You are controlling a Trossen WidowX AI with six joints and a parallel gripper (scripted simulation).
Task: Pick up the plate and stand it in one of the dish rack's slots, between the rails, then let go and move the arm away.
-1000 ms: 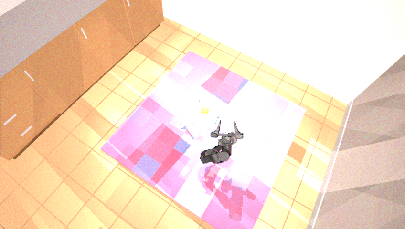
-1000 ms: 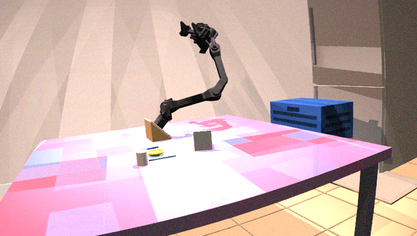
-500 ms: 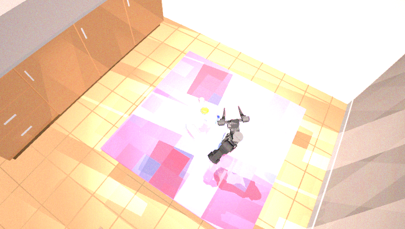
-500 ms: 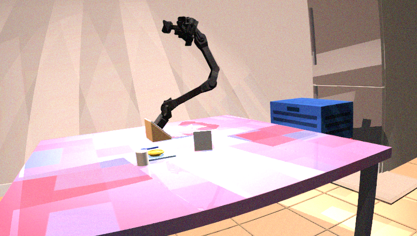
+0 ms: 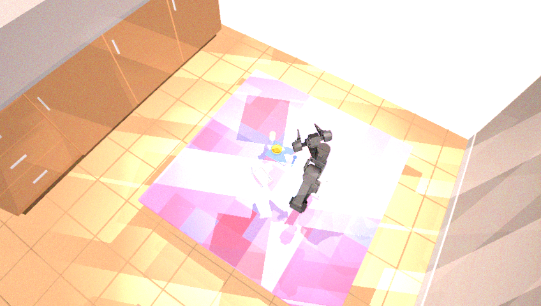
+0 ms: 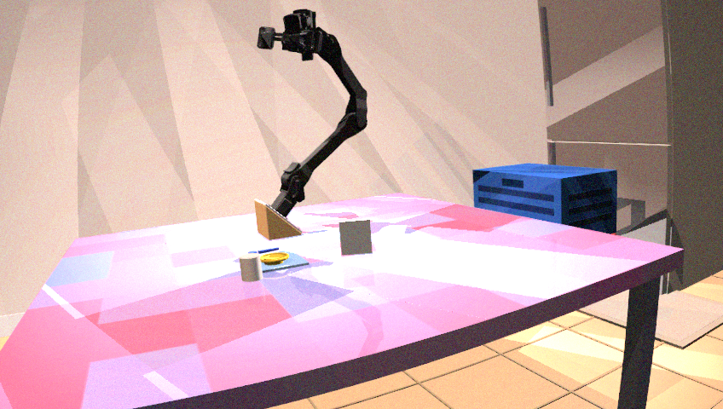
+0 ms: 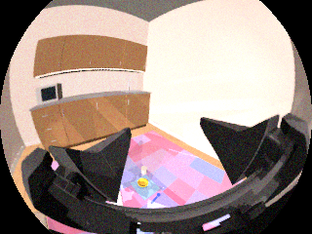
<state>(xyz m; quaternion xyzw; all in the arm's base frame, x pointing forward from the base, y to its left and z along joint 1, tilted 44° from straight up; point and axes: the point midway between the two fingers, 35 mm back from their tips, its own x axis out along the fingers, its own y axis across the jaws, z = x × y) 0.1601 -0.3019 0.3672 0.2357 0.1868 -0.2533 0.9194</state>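
Right now my gripper tip is 53 cm above the plate, 20 cm short of it and 8 cm to the left of it. From my gripper tip the other things lie so: white cylinder: 53 cm below, 28 cm ahead, 14 cm to the right; then dish rack: 53 cm below, 15 cm ahead, 13 cm to the left.
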